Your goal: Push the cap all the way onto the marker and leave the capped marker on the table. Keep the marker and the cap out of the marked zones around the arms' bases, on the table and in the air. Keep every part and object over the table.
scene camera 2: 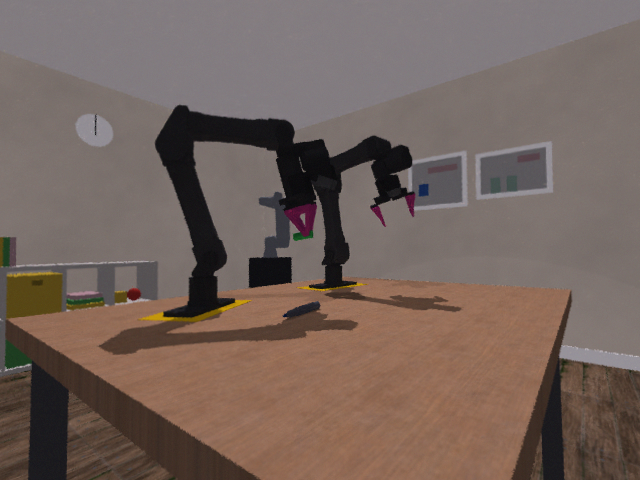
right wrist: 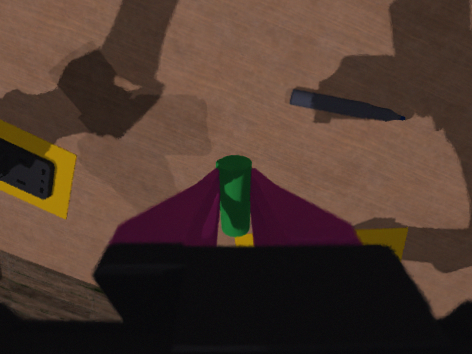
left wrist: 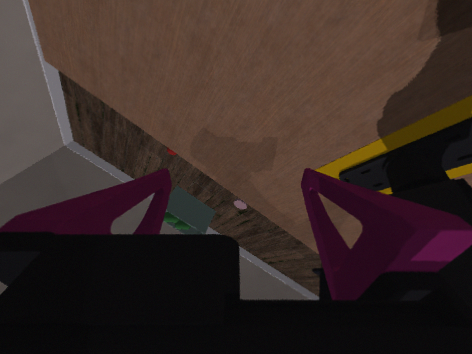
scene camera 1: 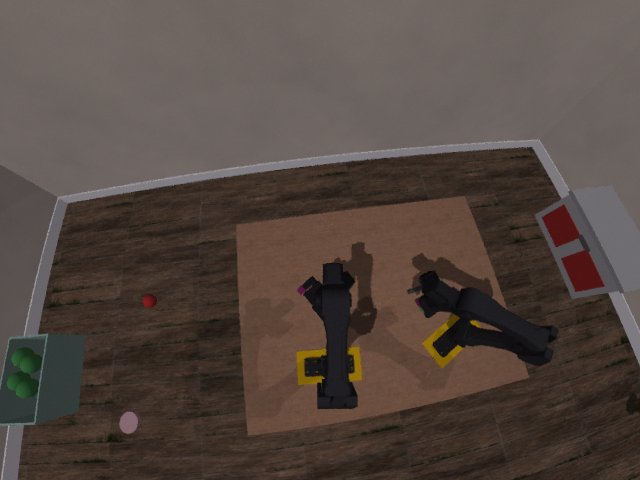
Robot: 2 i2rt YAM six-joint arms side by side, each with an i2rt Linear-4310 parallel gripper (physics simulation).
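Places are measured from the left arm's base along level axes (x left, y back, z up), in millimetres.
Pixels of known places: left gripper, fingertip midpoint: [scene camera 2: 398, 221] [left wrist: 236, 176] [scene camera 1: 311, 299]; right gripper, fingertip midpoint: [scene camera 2: 307, 235] [right wrist: 235, 177] [scene camera 1: 418, 301]; left arm's base, origin of the base link: [scene camera 2: 333, 286] [left wrist: 407, 161]; right arm's base, origin of the base link: [scene camera 2: 203, 308] [scene camera 1: 453, 336].
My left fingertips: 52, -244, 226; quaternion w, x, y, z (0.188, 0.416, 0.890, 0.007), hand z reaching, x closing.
Observation:
For each thing: its top centre in the pictures, then the offset to it from my left fingertips, as dx, dy, dz. Level surfaces: height alone.
- dark marker, middle of its top: [right wrist: 351, 108] [scene camera 2: 301, 305] [scene camera 1: 422, 286] -491, -47, -208
- green cap, middle of its top: [right wrist: 231, 207] [scene camera 2: 303, 230] [scene camera 1: 421, 304] -400, +41, -41
- wooden table, its level: dz -226
The dark marker [scene camera 1: 413, 290] [scene camera 2: 301, 310] [right wrist: 345, 106] lies flat on the table. In the right wrist view its light grey end is at the left and its narrow blue tip at the right. My right gripper [scene camera 2: 306, 231] [right wrist: 235, 177] is shut on the green cap [scene camera 1: 421, 308] [scene camera 2: 303, 236] [right wrist: 235, 200] and holds it well above the table, apart from the marker. In scene camera 1 the right arm partly covers the marker. My left gripper [scene camera 2: 398, 221] [left wrist: 236, 176] is open and empty, raised high over the table.
Yellow marked zones surround the left base [scene camera 1: 303, 379] [scene camera 2: 305, 288] [left wrist: 350, 157] and the right base [scene camera 1: 443, 361] [scene camera 2: 155, 317]. The right wrist view shows parts of both zones. The wooden table [scene camera 1: 279, 237] [scene camera 2: 413, 387] ends near the left gripper's side. Arm shadows cross the tabletop and part of the marker.

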